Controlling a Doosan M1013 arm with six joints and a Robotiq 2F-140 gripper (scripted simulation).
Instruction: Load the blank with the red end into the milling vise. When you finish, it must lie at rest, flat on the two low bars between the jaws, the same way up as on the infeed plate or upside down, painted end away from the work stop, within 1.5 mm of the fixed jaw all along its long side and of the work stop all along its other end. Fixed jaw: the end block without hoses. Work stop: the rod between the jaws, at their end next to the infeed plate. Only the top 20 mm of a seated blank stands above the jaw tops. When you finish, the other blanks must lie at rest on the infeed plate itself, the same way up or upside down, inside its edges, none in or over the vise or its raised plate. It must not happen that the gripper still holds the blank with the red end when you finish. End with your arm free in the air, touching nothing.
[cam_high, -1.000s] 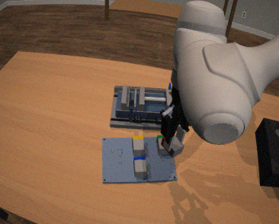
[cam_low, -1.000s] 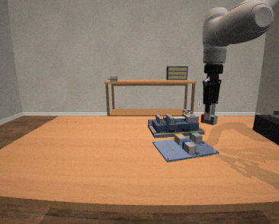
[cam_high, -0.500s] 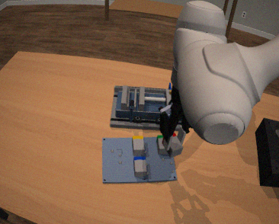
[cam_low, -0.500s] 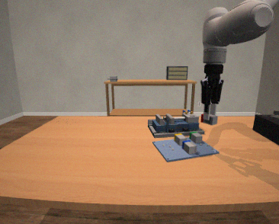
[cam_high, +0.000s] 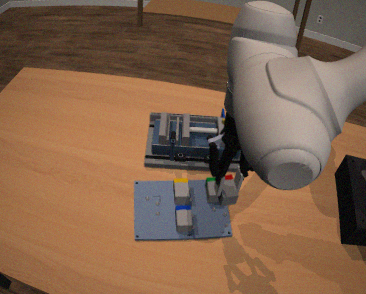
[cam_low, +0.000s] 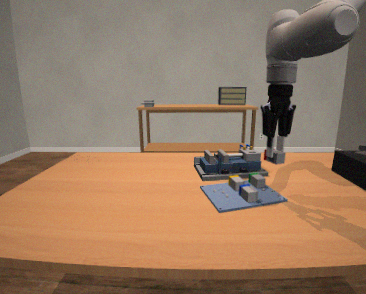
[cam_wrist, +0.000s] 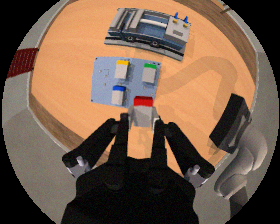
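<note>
Now: the fixed jaw 270 mm to the right of my hand, 150 mm ahead of it and 110 mm below it. The rest, counted from my hand: green-ended blank (160 mm below, 90 mm to the right, 10 mm ahead); then yellow-ended blank (160 mm below, 100 mm ahead, 80 mm to the right); then blue-ended blank (160 mm below, 90 mm ahead).
</note>
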